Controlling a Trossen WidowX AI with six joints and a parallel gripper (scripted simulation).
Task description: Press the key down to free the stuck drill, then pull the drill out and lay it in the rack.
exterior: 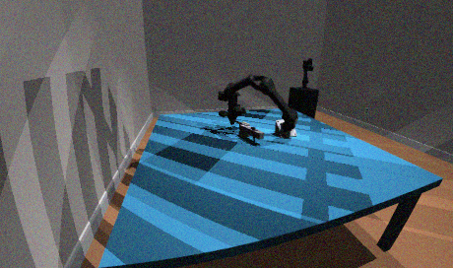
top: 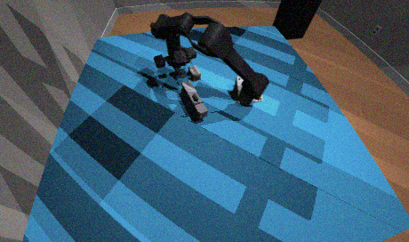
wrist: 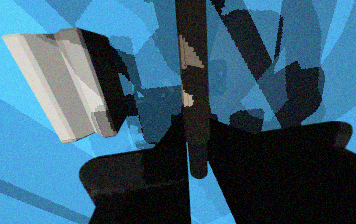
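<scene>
Right now my gripper tip is 10 mm past the drill, 40 mm to the right of it and 30 mm below it.
</scene>
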